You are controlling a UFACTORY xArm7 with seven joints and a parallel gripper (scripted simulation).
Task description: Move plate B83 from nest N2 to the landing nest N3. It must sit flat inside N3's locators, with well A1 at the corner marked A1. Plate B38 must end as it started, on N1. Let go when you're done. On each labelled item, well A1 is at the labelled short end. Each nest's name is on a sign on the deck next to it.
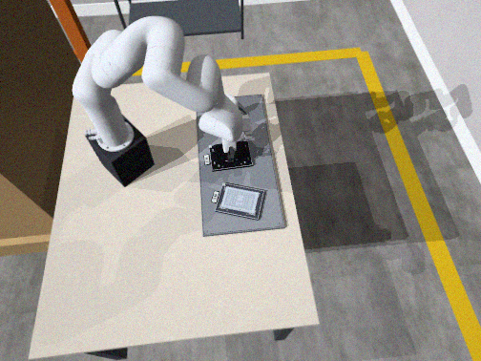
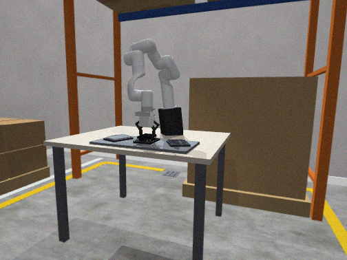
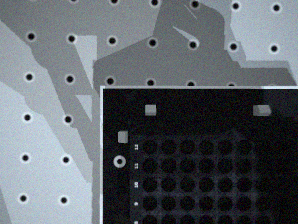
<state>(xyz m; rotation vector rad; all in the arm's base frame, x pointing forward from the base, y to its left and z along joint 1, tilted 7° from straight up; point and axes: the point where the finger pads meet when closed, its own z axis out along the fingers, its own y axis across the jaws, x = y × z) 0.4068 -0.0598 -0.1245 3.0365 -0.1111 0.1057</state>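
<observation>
My hand is 4 cm above the black nest. Also, from my hand: dark multi-well plate 1 cm below; light grey plate 1 cm behind, 21 cm to the right, 3 cm below.
</observation>
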